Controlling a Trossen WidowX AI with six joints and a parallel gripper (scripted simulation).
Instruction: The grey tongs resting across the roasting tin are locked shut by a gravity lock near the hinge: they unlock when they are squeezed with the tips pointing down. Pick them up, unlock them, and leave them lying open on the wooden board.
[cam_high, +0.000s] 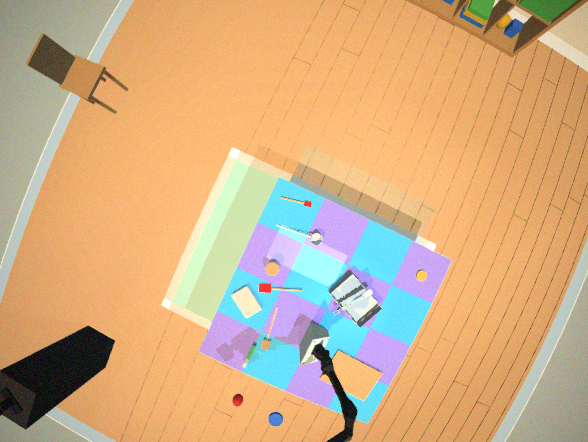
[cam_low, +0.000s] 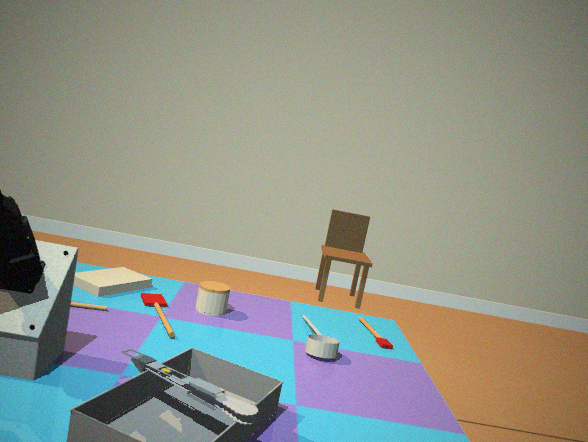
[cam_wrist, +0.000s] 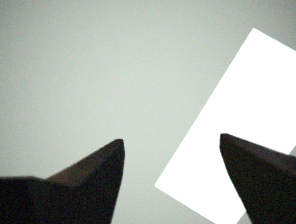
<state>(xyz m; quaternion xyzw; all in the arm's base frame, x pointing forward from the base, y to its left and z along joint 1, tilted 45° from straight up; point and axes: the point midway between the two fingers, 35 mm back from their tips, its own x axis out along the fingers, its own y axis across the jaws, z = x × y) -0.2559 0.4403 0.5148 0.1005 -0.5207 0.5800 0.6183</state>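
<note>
My gripper tip is now 560 mm short of the yellow lock piece, 30 mm to the left of it and 800 mm above it. Also, from my gripper tip: cream block: 300 mm ahead, 550 mm to the left, 850 mm below; wooden board: 110 mm ahead, 300 mm to the right, 850 mm below; roasting tin: 610 mm ahead, 80 mm to the right, 830 mm below.
</note>
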